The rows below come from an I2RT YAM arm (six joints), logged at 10 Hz.
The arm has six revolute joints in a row. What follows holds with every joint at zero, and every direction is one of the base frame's. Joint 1 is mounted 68.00 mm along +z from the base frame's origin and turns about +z. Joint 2 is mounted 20.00 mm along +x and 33.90 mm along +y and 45.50 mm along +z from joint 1 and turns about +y. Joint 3 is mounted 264.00 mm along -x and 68.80 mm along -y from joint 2 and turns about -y. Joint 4 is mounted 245.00 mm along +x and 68.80 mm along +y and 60.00 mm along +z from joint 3 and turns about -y. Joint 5 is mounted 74.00 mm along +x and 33.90 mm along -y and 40.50 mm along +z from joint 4 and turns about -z. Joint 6 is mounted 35.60 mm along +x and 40.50 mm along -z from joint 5 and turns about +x. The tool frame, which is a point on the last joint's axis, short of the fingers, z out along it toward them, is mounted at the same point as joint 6; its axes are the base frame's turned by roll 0.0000, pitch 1.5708 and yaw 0.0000 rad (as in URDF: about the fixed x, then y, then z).
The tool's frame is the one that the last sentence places.
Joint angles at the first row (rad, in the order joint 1, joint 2, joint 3, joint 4, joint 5, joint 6):
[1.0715, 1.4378, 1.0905, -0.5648, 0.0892, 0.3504]
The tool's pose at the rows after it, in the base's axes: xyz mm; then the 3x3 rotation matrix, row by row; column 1 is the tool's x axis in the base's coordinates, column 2 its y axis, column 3 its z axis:
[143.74 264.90 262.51], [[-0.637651 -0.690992 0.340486], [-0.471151 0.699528 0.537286], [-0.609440 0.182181 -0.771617]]
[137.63 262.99 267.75], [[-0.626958 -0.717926 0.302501], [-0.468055 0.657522 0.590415], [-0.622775 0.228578 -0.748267]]
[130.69 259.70 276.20], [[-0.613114 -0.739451 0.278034], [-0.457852 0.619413 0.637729], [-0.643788 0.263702 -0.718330]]
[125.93 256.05 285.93], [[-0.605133 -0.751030 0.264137], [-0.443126 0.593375 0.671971], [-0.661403 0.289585 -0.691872]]
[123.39 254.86 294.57], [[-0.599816 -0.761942 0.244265], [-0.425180 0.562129 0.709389], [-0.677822 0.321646 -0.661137]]
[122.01 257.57 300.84], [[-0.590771 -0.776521 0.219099], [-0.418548 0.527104 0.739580], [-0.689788 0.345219 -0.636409]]
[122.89 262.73 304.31], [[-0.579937 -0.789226 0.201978], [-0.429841 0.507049 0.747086], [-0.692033 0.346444 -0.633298]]
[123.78 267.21 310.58], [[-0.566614 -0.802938 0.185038], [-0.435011 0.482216 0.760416], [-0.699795 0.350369 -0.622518]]
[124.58 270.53 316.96], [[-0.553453 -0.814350 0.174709], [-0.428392 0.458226 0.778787], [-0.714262 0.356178 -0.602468]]
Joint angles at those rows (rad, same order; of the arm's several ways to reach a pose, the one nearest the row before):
[1.0791, 1.4228, 1.0735, -0.5334, 0.0465, 0.3470]
[1.0879, 1.3917, 1.0582, -0.5119, -0.0062, 0.3447]
[1.0994, 1.3526, 1.0479, -0.4976, -0.0419, 0.3455]
[1.1056, 1.3192, 1.0500, -0.4969, -0.0655, 0.3498]
[1.1075, 1.2989, 1.0566, -0.4844, -0.0986, 0.3557]
[1.1120, 1.2983, 1.0710, -0.4697, -0.1314, 0.3547]
[1.1152, 1.3178, 1.0980, -0.4751, -0.1479, 0.3419]
[1.1168, 1.3328, 1.1299, -0.4805, -0.1680, 0.3289]
[1.1172, 1.3406, 1.1529, -0.4721, -0.1853, 0.3206]

